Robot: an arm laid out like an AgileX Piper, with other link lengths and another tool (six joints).
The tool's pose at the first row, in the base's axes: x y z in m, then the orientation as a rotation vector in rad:
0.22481, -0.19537, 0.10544, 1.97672, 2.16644, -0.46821
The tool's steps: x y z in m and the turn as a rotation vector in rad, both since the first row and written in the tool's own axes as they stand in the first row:
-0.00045, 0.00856, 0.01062, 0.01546, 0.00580, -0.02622
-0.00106, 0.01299, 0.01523, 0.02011, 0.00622, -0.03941
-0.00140, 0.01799, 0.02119, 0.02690, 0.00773, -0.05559
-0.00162, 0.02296, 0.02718, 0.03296, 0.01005, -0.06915
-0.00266, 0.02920, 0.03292, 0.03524, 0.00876, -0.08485
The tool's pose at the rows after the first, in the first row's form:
0.23245, -0.19882, 0.09467, 1.96219, 2.20130, -0.48518
0.23652, -0.20065, 0.09005, 1.95144, 2.21670, -0.49227
0.24101, -0.20265, 0.08401, 1.93929, 2.23633, -0.50136
0.24546, -0.20455, 0.07791, 1.92982, 2.25346, -0.50849
0.25127, -0.20705, 0.07217, 1.91375, 2.26985, -0.51463

